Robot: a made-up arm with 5 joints.
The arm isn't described. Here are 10 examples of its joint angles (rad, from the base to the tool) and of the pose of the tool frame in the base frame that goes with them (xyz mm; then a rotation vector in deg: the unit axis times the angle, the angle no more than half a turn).
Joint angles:
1: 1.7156 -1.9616 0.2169 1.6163 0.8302
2: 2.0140 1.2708 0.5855 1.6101 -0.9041
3: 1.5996 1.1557 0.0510 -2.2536 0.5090
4: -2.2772 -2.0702 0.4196 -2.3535 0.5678
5: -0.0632 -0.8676 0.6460 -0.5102 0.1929
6: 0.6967 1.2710 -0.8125 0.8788 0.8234
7: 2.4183 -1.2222 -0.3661 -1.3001 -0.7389
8: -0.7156 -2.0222 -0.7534 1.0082 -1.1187
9: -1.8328 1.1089 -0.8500 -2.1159 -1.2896
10: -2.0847 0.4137 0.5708 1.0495 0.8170
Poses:
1: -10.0 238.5 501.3 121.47 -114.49 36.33
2: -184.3 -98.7 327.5 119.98 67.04 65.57
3: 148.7 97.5 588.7 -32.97 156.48 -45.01
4: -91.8 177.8 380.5 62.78 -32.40 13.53
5: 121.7 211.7 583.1 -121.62 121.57 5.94
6: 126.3 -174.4 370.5 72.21 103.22 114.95
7: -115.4 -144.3 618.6 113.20 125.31 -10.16
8: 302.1 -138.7 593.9 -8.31 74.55 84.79
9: 55.8 17.6 742.5 -67.96 22.07 61.21
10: -78.4 241.8 362.1 -19.58 -20.08 -49.38
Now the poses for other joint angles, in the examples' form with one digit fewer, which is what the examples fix.
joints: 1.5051 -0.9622 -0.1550 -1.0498 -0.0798
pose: 181 -60 609 0.2 166.7 17.0
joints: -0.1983 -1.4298 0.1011 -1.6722 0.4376
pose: 202 194 483 59.1 -78.5 -93.3
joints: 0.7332 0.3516 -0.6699 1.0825 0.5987
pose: -32 -55 287 -102.1 -57.2 -99.2
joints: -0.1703 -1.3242 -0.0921 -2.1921 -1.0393
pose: 210 -11 267 24.9 -113.7 -9.6
